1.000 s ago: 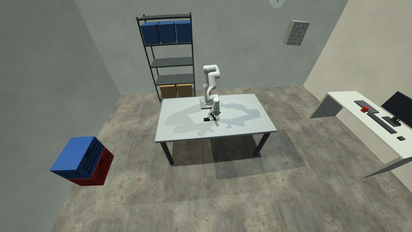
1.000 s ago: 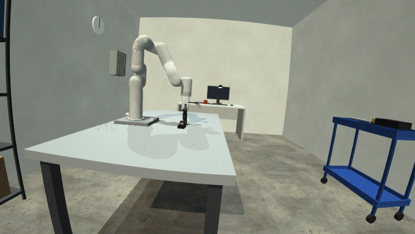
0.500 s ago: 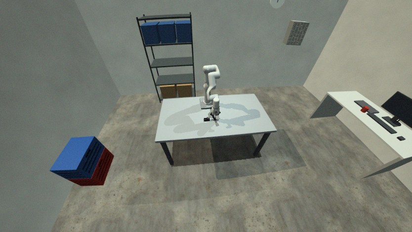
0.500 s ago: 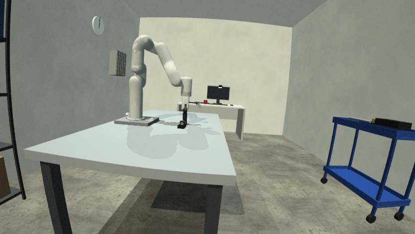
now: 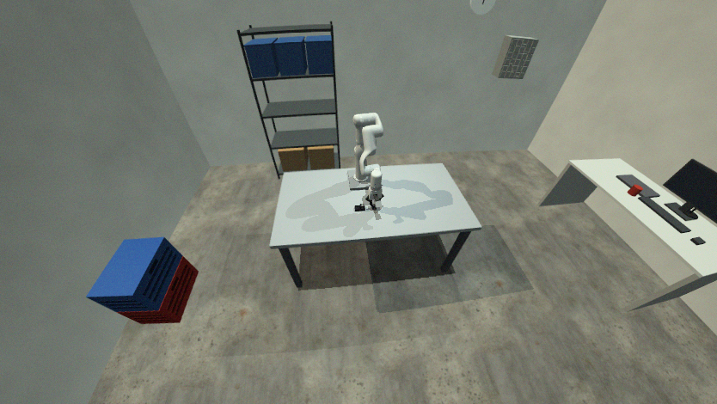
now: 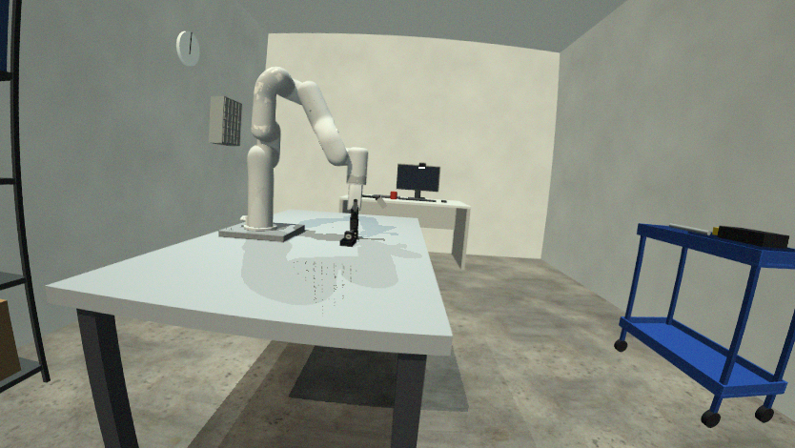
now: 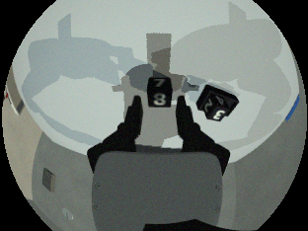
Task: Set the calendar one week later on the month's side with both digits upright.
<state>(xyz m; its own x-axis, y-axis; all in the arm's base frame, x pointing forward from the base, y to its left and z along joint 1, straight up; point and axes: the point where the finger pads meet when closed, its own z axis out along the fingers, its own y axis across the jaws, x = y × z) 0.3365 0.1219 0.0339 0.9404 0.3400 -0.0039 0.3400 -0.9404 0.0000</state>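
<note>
My gripper is now 40 mm above the cube.
</note>
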